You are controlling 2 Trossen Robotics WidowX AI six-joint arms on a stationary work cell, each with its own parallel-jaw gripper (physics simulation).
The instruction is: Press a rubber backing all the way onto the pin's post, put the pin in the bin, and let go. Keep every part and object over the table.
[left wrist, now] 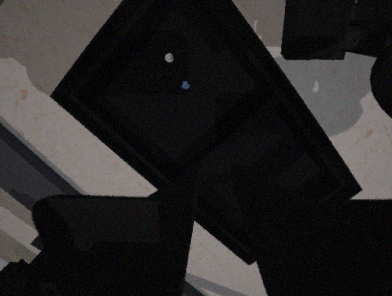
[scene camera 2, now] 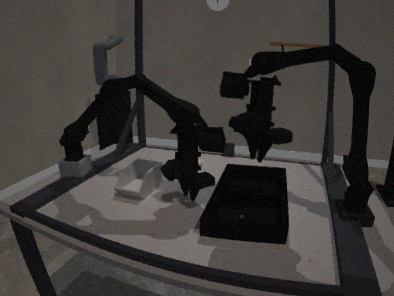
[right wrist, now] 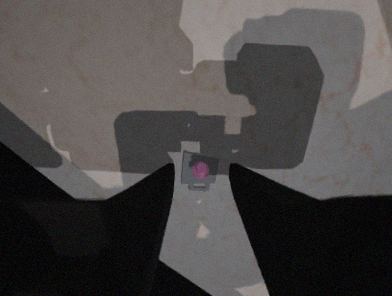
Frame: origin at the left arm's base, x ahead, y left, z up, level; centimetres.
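Where they show: left gripper, fingertip midpoint: [left wrist: 215,170] [scene camera 2: 256,160]; right gripper, fingertip midpoint: [scene camera 2: 189,198] [right wrist: 202,169]; left arm's base at its link origin: [scene camera 2: 354,207]; right arm's base at its link origin: [scene camera 2: 74,158].
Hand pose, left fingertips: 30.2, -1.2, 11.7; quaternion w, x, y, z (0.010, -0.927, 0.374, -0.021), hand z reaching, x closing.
Things, the pixels of their centre, and the offset from my left fingertips, as dx, dy, dz.
- small grey square piece at the middle of its body: [right wrist: 199,175] +19.2, -2.9, -14.4
- pink round piece at the middle of its body: [right wrist: 201,169] +19.7, -2.5, -14.1
- small blue piece at the middle of its body: [left wrist: 185,84] [scene camera 2: 241,216] +2.4, +6.0, -14.0
- small pale round piece at the middle of its body: [left wrist: 169,57] +3.1, +9.9, -14.1
- pale open-fronted container at the middle of its body: [scene camera 2: 139,179] +37.0, -4.7, -11.3
A small grey square piece [right wrist: 187,176] with a pink round piece [right wrist: 200,170] on top lies on the table in the right wrist view. The fingers hide it in scene camera 2. My right gripper [scene camera 2: 190,199] [right wrist: 202,169] points down low over the table. It is partly open and holds nothing; its fingertips appear on either side of the pink piece, with gaps. A small blue piece [scene camera 2: 242,216] [left wrist: 185,85] and a small pale round piece [left wrist: 169,57] lie in the black bin [scene camera 2: 245,235] [left wrist: 110,135]. My left gripper [scene camera 2: 259,159] [left wrist: 215,171] is slightly open and empty, above the bin's far end.
A pale open-fronted container [scene camera 2: 128,193] stands left of my right gripper in scene camera 2. The black bin has a divider across it and stands right of that gripper. A dark frame rail [scene camera 2: 165,255] runs along the table's front edge. Posts rise at the far corners.
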